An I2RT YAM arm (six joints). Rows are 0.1 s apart.
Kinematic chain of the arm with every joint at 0, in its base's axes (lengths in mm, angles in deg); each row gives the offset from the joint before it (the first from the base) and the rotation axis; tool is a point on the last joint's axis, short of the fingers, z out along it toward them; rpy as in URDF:
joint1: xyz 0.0 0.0 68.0 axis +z
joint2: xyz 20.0 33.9 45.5 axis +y
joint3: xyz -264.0 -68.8 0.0 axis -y
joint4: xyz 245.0 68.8 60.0 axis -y
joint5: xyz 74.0 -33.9 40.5 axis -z
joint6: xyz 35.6 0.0 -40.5 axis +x
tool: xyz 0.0 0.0 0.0 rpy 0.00 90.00 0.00
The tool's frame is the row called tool.
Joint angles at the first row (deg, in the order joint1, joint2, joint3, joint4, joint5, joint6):
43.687 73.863 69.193 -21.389 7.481 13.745
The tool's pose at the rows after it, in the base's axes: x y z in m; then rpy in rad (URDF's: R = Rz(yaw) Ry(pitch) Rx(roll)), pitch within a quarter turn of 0, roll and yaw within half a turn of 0:
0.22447 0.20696 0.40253 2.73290 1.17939 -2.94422
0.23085 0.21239 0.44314 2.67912 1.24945 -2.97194
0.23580 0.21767 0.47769 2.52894 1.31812 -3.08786
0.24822 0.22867 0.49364 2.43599 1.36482 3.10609
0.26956 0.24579 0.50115 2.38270 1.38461 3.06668
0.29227 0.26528 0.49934 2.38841 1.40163 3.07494
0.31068 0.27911 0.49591 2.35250 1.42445 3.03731
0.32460 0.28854 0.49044 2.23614 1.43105 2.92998
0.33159 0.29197 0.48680 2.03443 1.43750 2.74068
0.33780 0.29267 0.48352 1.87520 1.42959 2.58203
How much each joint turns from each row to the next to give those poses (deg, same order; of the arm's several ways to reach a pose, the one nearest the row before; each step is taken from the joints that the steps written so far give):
-0.245 3.156 10.252 -1.670 -0.898 -1.959
-0.196 3.664 10.884 -3.086 -1.013 -1.691
-0.091 3.668 9.687 -1.352 -1.557 -0.810
-0.078 4.599 7.068 0.383 0.015 -0.933
-0.432 6.746 8.479 -0.482 -1.098 -0.569
-0.173 6.822 7.342 0.147 -0.225 -0.785
-0.315 5.193 5.358 0.995 -0.106 -0.757
-0.380 3.486 2.949 1.504 -0.855 0.224
-0.352 0.949 -0.390 2.867 -0.989 0.419
-0.498 0.576 -0.537 2.102 -0.490 0.850

